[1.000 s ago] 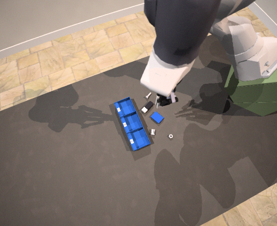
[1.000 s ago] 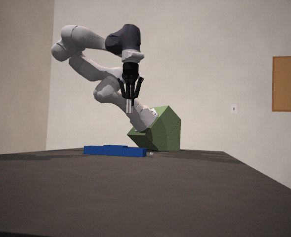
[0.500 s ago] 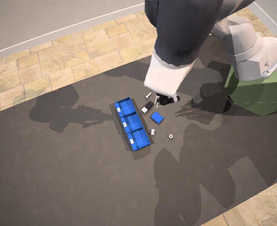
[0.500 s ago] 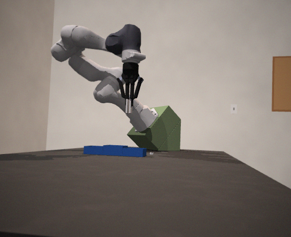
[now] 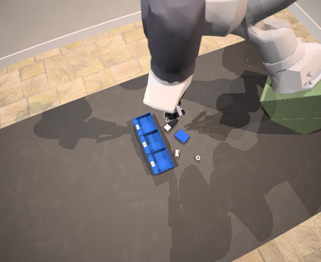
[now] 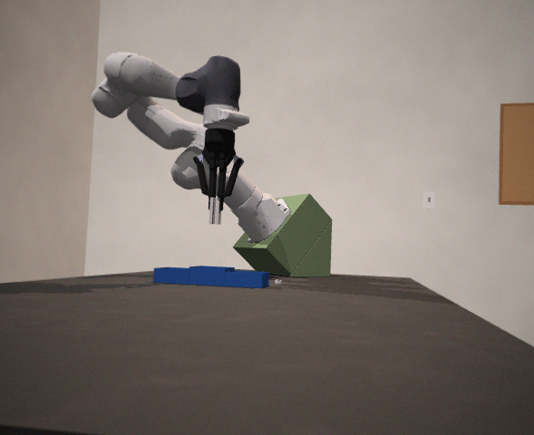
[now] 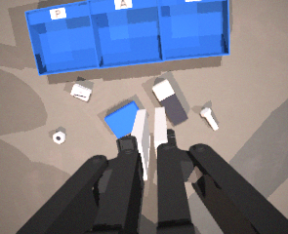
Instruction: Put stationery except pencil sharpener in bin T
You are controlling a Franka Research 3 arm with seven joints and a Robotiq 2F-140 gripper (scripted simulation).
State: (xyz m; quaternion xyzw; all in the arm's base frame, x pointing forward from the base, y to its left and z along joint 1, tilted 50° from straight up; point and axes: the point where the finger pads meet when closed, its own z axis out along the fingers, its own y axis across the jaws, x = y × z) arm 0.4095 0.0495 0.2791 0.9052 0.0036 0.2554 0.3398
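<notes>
My gripper is now 80 mm short of the blue bin, 10 mm to the right of it and 160 mm above it. From my hand the other things lie so: black-and-white block 30 mm behind, 20 mm to the right, 170 mm below; white bolt 70 mm behind, 70 mm to the right, 170 mm below; flat blue block 40 mm behind, 50 mm to the left, 170 mm below.
</notes>
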